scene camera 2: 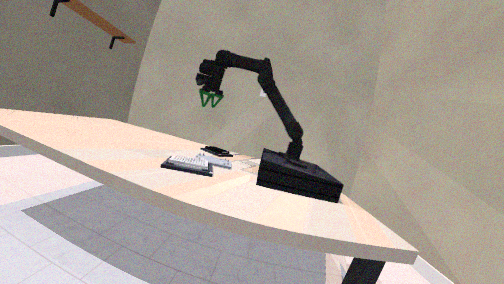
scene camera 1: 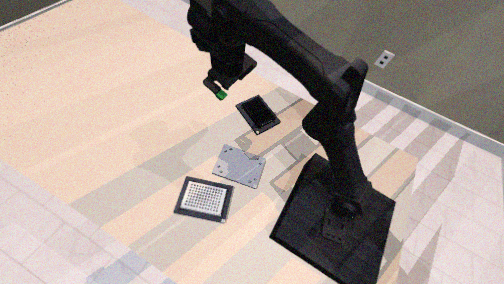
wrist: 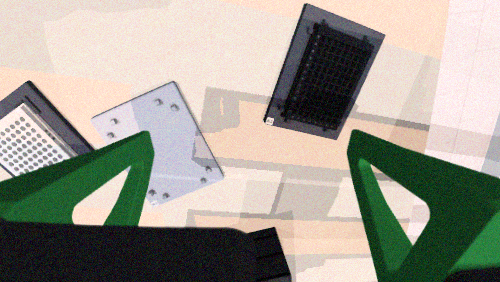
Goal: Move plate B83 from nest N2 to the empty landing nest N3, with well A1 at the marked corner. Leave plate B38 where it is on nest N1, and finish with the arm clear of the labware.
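A black well plate [scene camera 1: 258, 111] [scene camera 2: 217, 150] [wrist: 330, 75] sits flat on a dark nest [wrist: 299, 47]. A white well plate [scene camera 1: 203, 198] [scene camera 2: 187, 162] [wrist: 25, 142] sits flat on another dark nest [scene camera 1: 200, 216] [wrist: 52, 119]. The light grey nest [scene camera 1: 240, 166] [wrist: 165, 140] between them is empty, with small pegs near its corners. The plate names cannot be read. A small A1 tag [wrist: 270, 121] marks one corner of the black plate's nest. My gripper [scene camera 1: 223, 92] [scene camera 2: 209, 106] [wrist: 250, 141] is open and empty, high above the table.
The arm's black base [scene camera 1: 295, 225] [scene camera 2: 300, 175] stands on the wooden table [scene camera 1: 100, 100] [scene camera 2: 225, 195], beside the nests. A wall shelf [scene camera 2: 97, 22] is at the upper left in the second scene view. Patchy shadows cross the table.
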